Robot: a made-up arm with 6 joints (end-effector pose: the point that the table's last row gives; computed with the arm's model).
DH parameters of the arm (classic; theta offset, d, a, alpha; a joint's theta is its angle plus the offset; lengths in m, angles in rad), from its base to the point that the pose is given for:
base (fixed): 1.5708 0.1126 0 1.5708
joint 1: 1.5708 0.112 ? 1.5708
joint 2: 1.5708 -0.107 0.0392 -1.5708
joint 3: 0 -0.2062 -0.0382 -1.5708
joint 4: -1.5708 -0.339 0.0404 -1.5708
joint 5: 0 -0.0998 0.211 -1.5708
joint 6: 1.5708 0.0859 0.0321 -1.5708
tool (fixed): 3.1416 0.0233 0 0
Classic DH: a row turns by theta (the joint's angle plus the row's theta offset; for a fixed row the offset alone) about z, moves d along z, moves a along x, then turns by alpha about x.
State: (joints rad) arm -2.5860 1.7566 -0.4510 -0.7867 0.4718 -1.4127
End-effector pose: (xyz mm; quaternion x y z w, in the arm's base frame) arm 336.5 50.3 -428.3 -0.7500 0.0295 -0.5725 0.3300
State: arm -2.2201 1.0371 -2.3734 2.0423 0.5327 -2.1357
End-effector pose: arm 50.9 693.4 35.9 0.3387 -0.8010 -0.2367 0.4332
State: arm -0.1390 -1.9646 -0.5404 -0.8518 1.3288 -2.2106
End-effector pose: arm 5.2 295.9 -299.2 0.4412 -0.8942 -0.0475 0.0586
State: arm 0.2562 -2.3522 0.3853 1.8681 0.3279 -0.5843
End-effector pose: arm -273.6 189.3 448.1 0.1417 0.6695 0.1198 0.7192
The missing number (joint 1, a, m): 0.0791
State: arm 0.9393 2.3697 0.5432 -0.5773 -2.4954 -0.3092
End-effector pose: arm 334.9 189.3 76.6 0.0625 -0.0378 -0.9945 0.0755
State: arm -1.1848 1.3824 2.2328 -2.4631 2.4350 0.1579
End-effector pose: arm 322.3 -304.8 499.4 -0.3026 0.8745 0.1946 0.3252
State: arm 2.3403 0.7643 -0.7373 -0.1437 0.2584 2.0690
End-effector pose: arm -150.6 -356.3 -18.1 -0.0248 0.0564 0.9886 0.1375
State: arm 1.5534 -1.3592 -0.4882 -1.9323 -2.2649 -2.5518
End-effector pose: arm -143.5 -166.6 110.2 0.0934 -0.7760 0.6033 0.1584
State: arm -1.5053 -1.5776 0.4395 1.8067 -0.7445 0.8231
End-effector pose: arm -47.4 427.5 75.9 0.0244 -0.9275 0.1837 0.3247
